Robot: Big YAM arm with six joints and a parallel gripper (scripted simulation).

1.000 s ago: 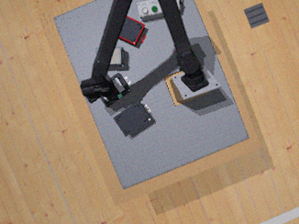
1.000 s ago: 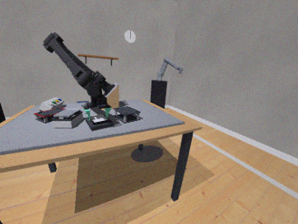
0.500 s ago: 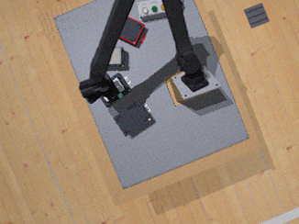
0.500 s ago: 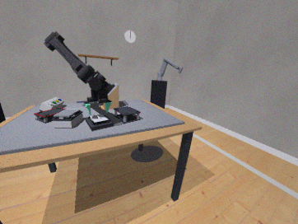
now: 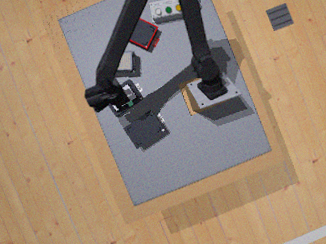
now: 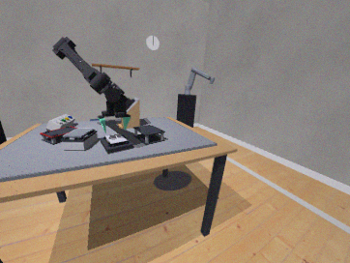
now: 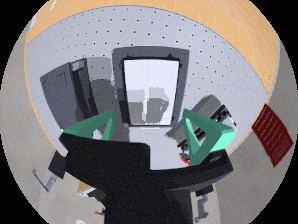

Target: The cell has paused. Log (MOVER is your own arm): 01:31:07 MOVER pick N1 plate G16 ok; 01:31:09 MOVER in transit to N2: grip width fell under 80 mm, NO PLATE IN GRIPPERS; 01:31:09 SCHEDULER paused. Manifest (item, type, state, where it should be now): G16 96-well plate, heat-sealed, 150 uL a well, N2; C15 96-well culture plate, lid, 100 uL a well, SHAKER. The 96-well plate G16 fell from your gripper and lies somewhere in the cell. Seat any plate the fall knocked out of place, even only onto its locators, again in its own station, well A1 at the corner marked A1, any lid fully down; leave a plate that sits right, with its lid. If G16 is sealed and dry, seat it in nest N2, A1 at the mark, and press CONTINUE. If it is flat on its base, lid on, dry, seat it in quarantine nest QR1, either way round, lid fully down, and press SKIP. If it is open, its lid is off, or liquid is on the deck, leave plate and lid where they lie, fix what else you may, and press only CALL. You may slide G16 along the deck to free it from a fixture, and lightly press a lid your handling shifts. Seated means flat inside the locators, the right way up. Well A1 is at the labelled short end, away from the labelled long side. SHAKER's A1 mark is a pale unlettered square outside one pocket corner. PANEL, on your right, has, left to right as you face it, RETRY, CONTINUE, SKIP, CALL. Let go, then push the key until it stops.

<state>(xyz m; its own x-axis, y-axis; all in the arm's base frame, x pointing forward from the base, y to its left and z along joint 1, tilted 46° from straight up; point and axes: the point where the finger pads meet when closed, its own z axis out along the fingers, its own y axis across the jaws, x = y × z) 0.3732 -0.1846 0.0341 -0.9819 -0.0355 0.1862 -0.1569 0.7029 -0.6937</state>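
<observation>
My gripper is now 50 mm above the plate G16 and 10 mm short of it. Also, from my hand: red-framed nest 270 mm to the right, 210 mm behind, 50 mm below; lidded plate 160 mm to the right, 60 mm behind, 20 mm below.
</observation>
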